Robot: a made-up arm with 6 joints. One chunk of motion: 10 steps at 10 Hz.
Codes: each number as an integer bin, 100 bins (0 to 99) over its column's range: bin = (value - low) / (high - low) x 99, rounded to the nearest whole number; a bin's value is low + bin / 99 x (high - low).
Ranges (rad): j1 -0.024..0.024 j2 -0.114..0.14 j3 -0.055..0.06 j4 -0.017..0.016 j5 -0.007..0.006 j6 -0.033..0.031
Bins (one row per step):
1: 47 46 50 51 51 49
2: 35 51 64 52 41 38
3: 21 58 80 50 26 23
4: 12 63 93 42 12 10
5: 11 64 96 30 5 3
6: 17 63 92 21 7 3
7: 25 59 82 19 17 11
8: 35 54 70 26 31 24
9: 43 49 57 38 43 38
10: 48 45 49 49 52 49
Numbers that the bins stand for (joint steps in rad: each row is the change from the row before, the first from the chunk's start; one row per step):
1: -0.00121 0.00402 0.00308 0.00000 -0.00030 -0.00132
2: -0.00703 0.01685 0.01934 0.00033 -0.00162 -0.00843
3: -0.01382 0.03481 0.03793 -0.00033 -0.00359 -0.01813
4: -0.01818 0.04764 0.05303 -0.00300 -0.00542 -0.02654
5: -0.01867 0.05020 0.05652 -0.00700 -0.00634 -0.03106
6: -0.01576 0.04764 0.05187 -0.01000 -0.00608 -0.03106
7: -0.01188 0.03737 0.04025 -0.01067 -0.00477 -0.02589
8: -0.00703 0.02455 0.02631 -0.00833 -0.00293 -0.01748
9: -0.00315 0.01172 0.01121 -0.00433 -0.00135 -0.00843
10: -0.00073 0.00145 0.00192 -0.00067 -0.00017 -0.00132

